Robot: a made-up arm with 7 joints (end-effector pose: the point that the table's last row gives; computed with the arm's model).
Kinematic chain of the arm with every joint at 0, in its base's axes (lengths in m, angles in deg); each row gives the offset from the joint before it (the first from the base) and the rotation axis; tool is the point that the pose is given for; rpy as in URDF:
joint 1: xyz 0 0 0.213 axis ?
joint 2: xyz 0 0 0 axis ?
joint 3: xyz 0 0 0.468 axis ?
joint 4: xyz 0.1 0 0 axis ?
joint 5: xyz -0.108 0 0.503 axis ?
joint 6: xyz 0 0 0 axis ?
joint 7: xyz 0.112 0 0 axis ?
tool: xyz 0 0 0 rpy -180 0 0
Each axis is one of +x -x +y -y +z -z.
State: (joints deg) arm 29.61 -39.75 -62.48 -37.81 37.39 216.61 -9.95
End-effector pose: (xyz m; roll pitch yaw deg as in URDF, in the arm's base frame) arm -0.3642 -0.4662 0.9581 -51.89 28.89 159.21
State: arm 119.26 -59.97 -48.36 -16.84 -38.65 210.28 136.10
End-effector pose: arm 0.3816 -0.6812 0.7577 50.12 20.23 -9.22
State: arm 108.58 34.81 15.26 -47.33 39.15 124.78 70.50
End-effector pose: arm -0.3616 0.8420 0.7802 -122.51 31.57 54.69
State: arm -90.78 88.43 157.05 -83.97 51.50 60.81 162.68
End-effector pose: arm 0.2216 -0.5897 0.8811 -142.72 79.59 0.51
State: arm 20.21 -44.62 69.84 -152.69 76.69 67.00 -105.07
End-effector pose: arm -0.0587 0.4593 0.2793 -127.45 -34.41 136.02
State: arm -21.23 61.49 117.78 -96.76 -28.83 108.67 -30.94
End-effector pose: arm 0.5098 0.4779 0.7771 -174.89 -47.23 118.21
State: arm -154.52 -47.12 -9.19 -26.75 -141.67 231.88 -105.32
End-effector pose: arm 0.4235 0.1972 0.9777 -29.40 -14.67 131.73
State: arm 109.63 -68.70 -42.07 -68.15 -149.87 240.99 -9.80
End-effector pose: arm 0.4351 -0.3761 0.7888 38.87 40.66 148.92
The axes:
joint 1: +z
joint 2: +y
joint 3: +z
joint 4: -y
joint 5: +z
joint 6: -y
joint 7: -z

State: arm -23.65 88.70 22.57 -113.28 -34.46 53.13 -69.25
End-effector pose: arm 0.3597 0.0828 -0.4092 -54.13 -14.43 118.52
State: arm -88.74 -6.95 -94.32 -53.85 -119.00 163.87 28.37
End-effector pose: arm -0.5049 0.0332 1.0419 48.85 -15.25 -104.77
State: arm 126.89 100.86 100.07 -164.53 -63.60 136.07 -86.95
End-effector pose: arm -0.2842 -0.2458 0.3605 120.58 -21.70 24.23
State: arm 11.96 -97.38 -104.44 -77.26 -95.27 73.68 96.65
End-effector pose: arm -0.5317 -0.7689 -0.0743 148.31 -4.53 175.36
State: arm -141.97 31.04 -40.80 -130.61 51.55 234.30 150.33
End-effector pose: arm -0.5937 0.0075 0.2992 -101.76 65.69 35.73
